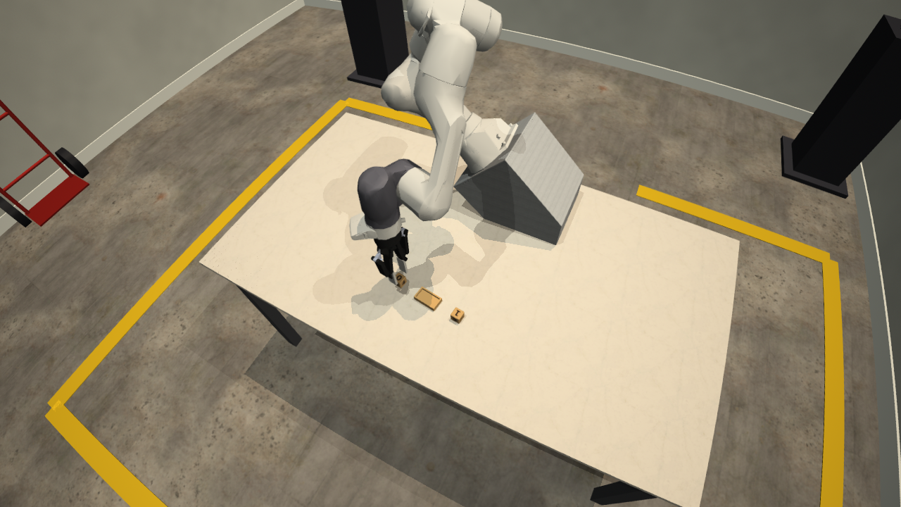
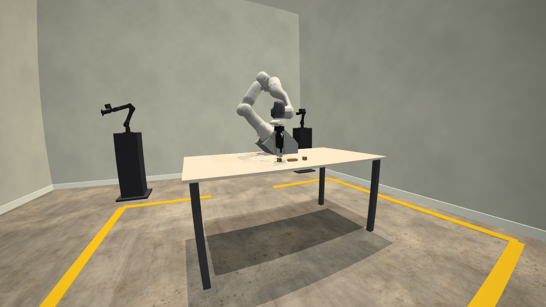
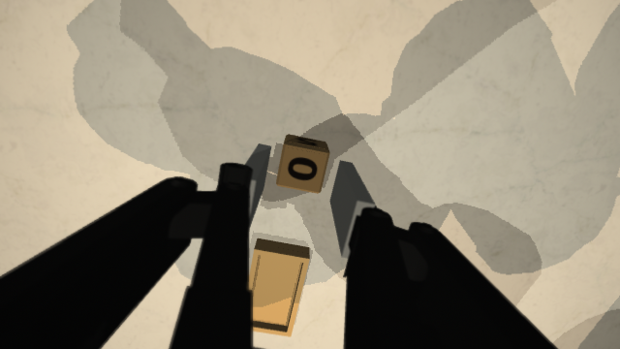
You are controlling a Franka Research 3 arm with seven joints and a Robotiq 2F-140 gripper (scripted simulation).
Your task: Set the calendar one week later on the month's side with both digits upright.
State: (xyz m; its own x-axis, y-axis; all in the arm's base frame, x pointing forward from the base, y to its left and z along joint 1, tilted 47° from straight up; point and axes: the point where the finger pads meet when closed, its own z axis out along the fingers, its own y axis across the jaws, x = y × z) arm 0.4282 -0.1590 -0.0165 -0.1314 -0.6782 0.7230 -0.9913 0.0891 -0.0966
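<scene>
Right now the wooden digit cube is 60 mm below my hand. The rest, counted from my hand: wooden tray (10 mm ahead, 110 mm to the left, 60 mm below).
</scene>
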